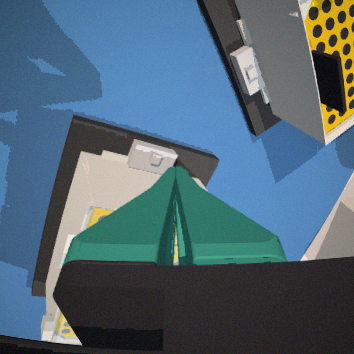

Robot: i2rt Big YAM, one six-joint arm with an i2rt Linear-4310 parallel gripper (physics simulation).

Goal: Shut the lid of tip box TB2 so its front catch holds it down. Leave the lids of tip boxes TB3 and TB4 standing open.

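Frame: origin at the arm's base, x ahead, y left, z up, level; metres.
Seen in the pictures: gripper, fingertip midpoint: (pixel 175 177).
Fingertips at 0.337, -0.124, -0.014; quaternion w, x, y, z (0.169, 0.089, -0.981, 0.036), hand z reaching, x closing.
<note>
Offsets run from my fingertips to a thing's top centre, as dx, dy, dz. "spot": to the spot under its first point. Level surfaces: height alone.
My gripper (pixel 175 177) is shut and empty, its green fingertips together over the front part of a beige tip box @[+0.004, +0.082, +0.019] (pixel 107 176) on a dark base @[spot: +0.051, +0.023, -0.050] (pixel 62 170). The tips appear just beside the pale front catch @[spot: -0.001, +0.010, -0.040] (pixel 152 157) of this box; whether they touch anything cannot be told. A clear-edged panel over yellow shows left of the fingers; the fingers and the dark gripper body hide most of it, so how far the lid is down cannot be told. No label is readable, so I cannot tell which box is TB2, TB3 or TB4.
A second tip box @[spot: -0.063, -0.057, -0.020] (pixel 285 65) stands at the upper right, with a white catch @[spot: -0.053, -0.047, -0.040] (pixel 247 71) on its front and a yellow perforated rack @[spot: -0.069, -0.080, -0.002] (pixel 330 30) showing. A pale slanted piece (pixel 335 227) shows at the right edge. The table top @[dz -0.059] (pixel 150 75) is blue, with dark shadows at left.
</note>
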